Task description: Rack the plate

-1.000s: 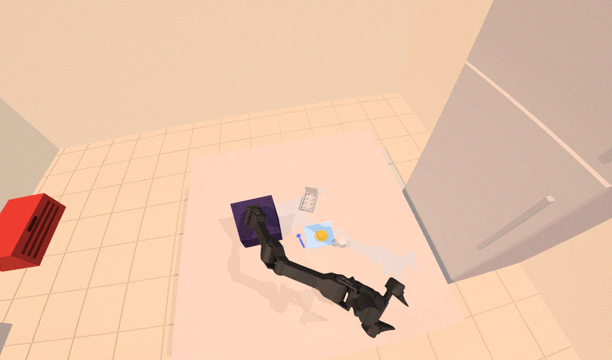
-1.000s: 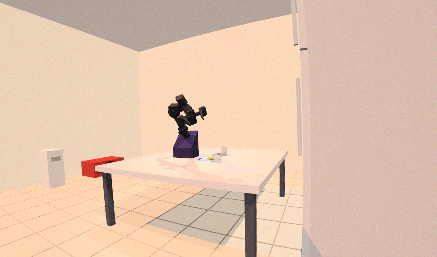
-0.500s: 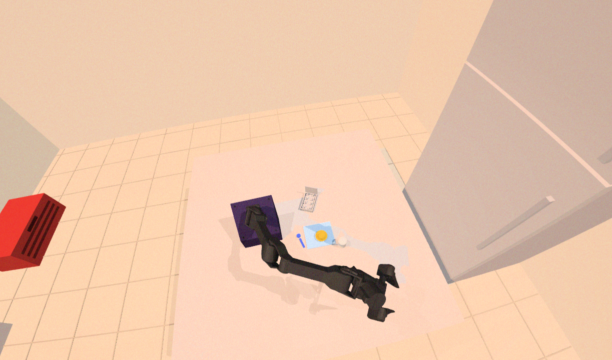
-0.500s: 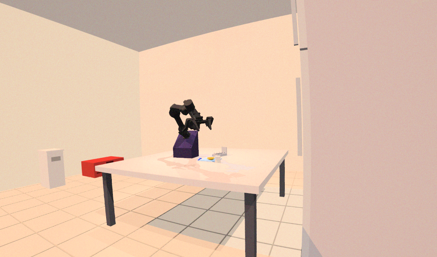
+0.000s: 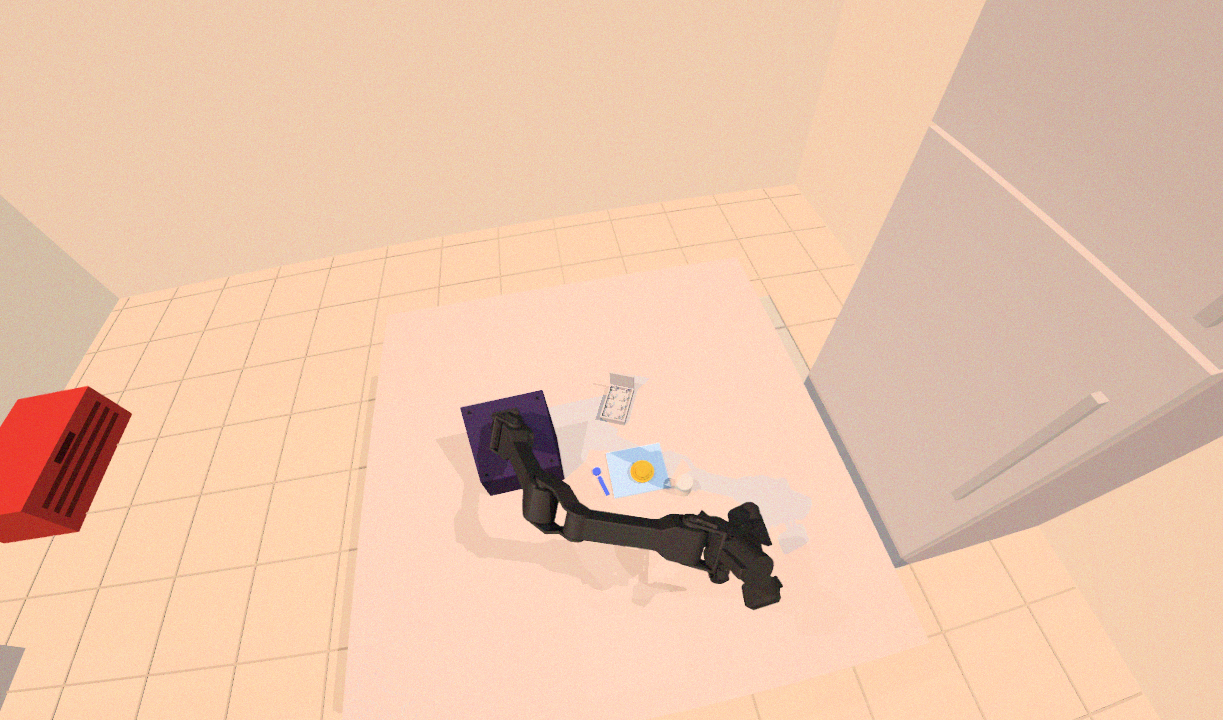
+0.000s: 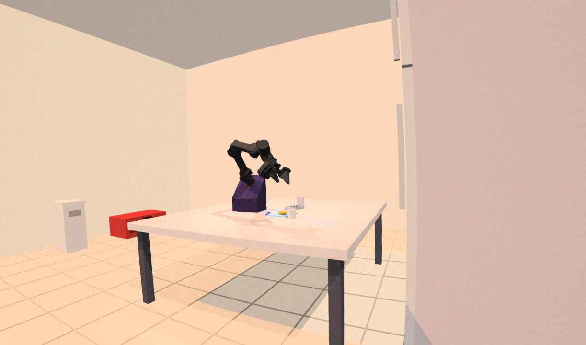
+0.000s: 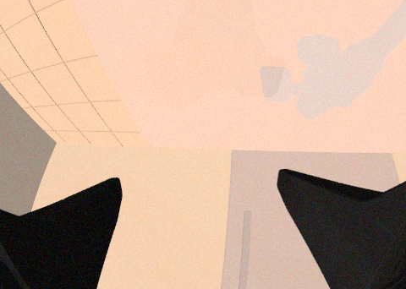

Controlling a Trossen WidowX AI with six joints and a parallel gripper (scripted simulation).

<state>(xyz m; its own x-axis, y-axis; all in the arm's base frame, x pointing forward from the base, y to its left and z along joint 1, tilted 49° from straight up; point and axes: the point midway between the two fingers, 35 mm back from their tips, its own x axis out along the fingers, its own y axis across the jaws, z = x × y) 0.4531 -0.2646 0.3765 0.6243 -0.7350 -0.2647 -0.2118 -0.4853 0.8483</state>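
Right now the yellow plate is 17 cm behind my gripper tip, 34 cm to the left of it and 21 cm below it. The rest, counted from my gripper tip: blue spoon: 28 cm behind, 35 cm to the left, 22 cm below; then light blue mat: 18 cm behind, 35 cm to the left, 22 cm below; then white cup: 8 cm behind, 27 cm to the left, 20 cm below.
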